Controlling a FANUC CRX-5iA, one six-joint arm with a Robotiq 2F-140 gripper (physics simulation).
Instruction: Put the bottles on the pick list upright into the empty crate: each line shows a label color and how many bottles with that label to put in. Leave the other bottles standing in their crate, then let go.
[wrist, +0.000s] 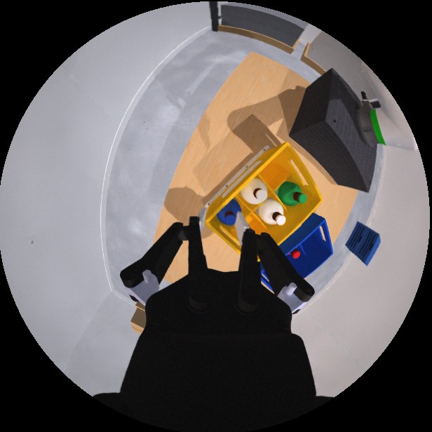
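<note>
The yellow crate (300, 214) stands on the table. A blue bottle (226, 209) is in its left corner, white bottles (251, 190) (270, 209) stand near its middle, and a green bottle (288, 192) is toward its right side. Orange-looking compartments between them hold no bottle. The blue crate (318, 252) is beside it at the lower right, partly hidden by the gripper; a red cap (296, 254) shows inside. My gripper (220, 216) is partly open and empty, with its fingertips apart near the yellow crate's left corner, by the blue bottle. The pick list does not show.
A large dark box (325, 132) stands beyond the yellow crate on the wooden table (255, 80). A white robot part with a green band (378, 127) is behind it. A small blue slatted object (363, 243) is at the right, past the table edge.
</note>
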